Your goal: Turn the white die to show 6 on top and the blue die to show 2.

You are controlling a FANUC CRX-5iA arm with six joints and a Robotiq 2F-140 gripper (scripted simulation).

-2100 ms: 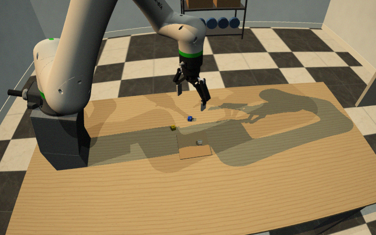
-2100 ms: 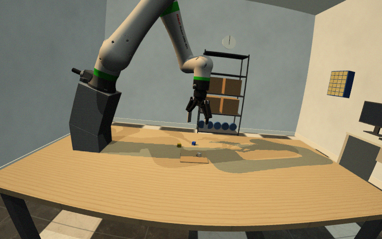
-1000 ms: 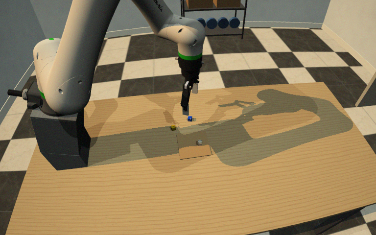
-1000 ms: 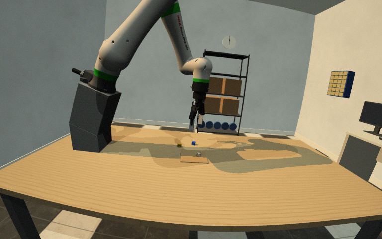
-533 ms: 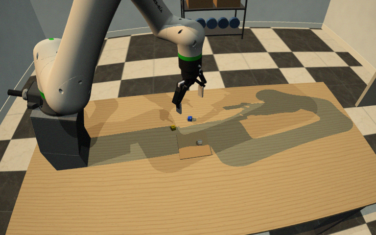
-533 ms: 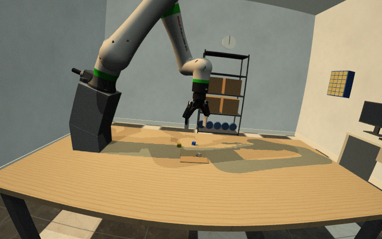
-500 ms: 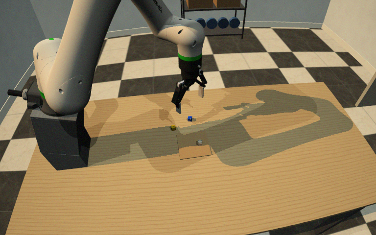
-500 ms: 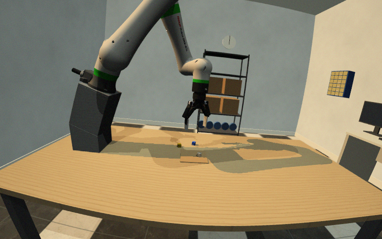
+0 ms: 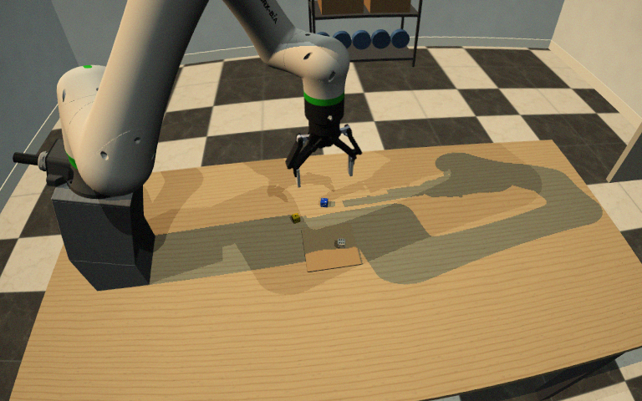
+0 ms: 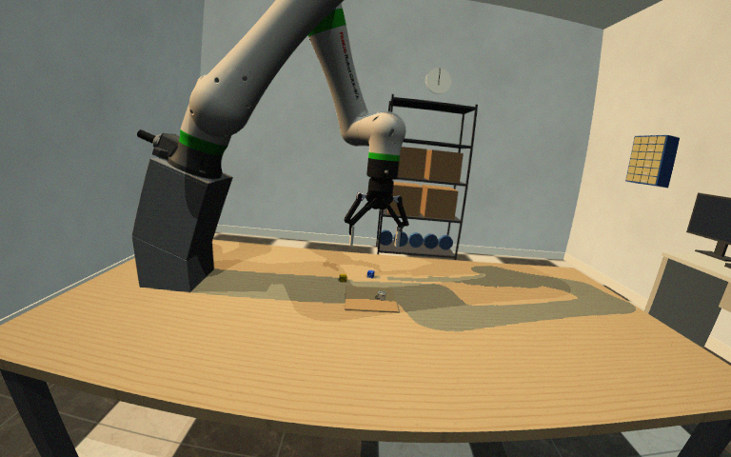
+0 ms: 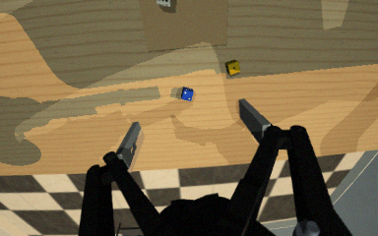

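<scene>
Right now the blue die is 11 cm below my hand. Also, from my hand: white die: 2 cm ahead, 16 cm to the right, 10 cm below; tan mat: 1 cm behind, 15 cm to the right, 12 cm below; yellow die: 9 cm behind, 5 cm to the right, 11 cm below.
</scene>
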